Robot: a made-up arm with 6 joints.
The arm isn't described. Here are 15 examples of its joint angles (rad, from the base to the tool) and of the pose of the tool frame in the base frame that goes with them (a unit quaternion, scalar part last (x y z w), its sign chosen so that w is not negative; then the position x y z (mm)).
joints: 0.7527 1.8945 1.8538 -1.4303 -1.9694 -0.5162
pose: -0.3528 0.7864 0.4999 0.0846 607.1 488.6 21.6
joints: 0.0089 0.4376 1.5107 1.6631 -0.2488 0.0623
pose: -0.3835 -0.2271 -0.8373 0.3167 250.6 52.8 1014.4
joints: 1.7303 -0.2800 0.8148 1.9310 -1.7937 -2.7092
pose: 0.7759 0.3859 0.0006 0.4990 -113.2 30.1 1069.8
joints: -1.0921 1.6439 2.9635 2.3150 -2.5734 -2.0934
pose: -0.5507 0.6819 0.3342 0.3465 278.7 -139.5 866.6
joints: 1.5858 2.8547 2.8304 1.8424 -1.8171 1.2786
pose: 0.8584 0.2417 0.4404 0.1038 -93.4 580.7 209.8
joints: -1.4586 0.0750 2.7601 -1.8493 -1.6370 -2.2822
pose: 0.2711 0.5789 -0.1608 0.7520 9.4 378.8 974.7
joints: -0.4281 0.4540 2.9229 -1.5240 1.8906 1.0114
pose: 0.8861 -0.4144 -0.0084 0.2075 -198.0 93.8 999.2
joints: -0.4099 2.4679 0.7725 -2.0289 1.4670 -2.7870
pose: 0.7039 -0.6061 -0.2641 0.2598 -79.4 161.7 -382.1
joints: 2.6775 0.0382 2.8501 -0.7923 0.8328 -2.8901
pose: 0.0055 0.4841 -0.2711 0.8320 475.2 -69.2 855.3
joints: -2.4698 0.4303 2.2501 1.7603 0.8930 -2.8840
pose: -0.2472 -0.0264 -0.8460 0.4716 229.1 95.9 964.8
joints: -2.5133 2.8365 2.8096 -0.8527 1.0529 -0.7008
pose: 0.1874 -0.6075 -0.7706 0.0441 -511.4 -253.2 -63.9
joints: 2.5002 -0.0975 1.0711 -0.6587 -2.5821 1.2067
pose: 0.3921 0.7112 -0.5818 0.0444 -106.4 290.5 981.6
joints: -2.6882 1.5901 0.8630 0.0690 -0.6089 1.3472
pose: 0.1201 0.8820 -0.4352 0.1351 -580.3 -113.5 -53.4
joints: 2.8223 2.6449 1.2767 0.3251 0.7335 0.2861
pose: -0.4561 -0.4187 0.7097 0.3361 -158.0 201.8 -408.2
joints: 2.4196 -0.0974 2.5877 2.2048 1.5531 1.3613
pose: 0.2012 -0.1947 -0.9584 0.0551 386.4 -476.0 661.6
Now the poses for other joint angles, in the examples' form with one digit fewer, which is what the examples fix.
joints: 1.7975 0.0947 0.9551 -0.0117 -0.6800 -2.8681
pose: -0.188 -0.887 -0.419 0.042 139 402 912
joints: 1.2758 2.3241 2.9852 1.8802 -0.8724 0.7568
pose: -0.598 -0.324 -0.643 0.353 83 491 566
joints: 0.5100 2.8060 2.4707 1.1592 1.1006 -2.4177
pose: 0.054 0.573 0.477 0.664 599 244 88
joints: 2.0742 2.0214 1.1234 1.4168 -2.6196 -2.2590
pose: -0.004 -0.026 -0.578 0.815 -313 608 -126
